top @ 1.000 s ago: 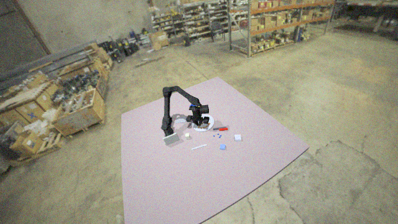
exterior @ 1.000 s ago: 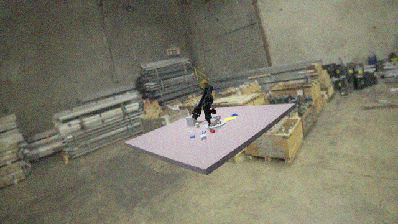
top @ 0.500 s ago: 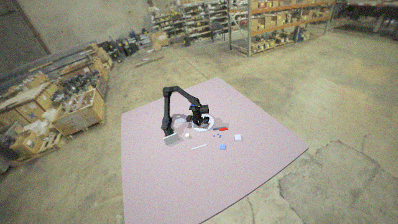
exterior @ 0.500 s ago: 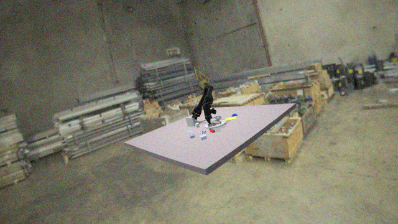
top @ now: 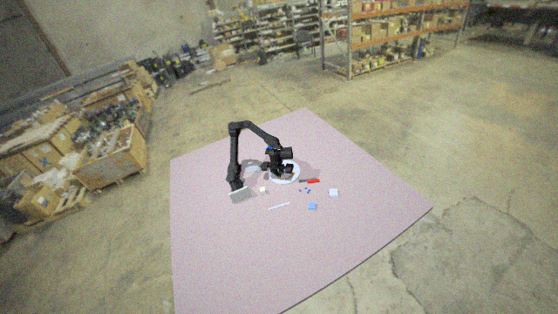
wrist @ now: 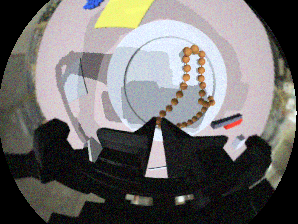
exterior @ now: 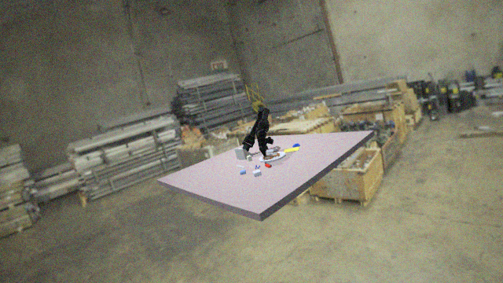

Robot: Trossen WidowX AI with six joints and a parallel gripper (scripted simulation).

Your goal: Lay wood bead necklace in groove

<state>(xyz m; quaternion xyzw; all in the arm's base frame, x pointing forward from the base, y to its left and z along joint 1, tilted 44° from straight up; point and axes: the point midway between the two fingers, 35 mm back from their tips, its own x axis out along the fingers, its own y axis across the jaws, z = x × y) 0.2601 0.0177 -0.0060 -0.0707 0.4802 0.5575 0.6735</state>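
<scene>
Right now the cream cube is 120 mm behind my gripper tip and 60 mm to the right of it. The rest, counted from my gripper tip: white stick 70 mm behind, 190 mm to the right, 10 mm below; red-handled tool 160 mm ahead, 110 mm to the right, 10 mm below; grey plate 130 mm behind, 170 mm to the left, 10 mm below.
</scene>
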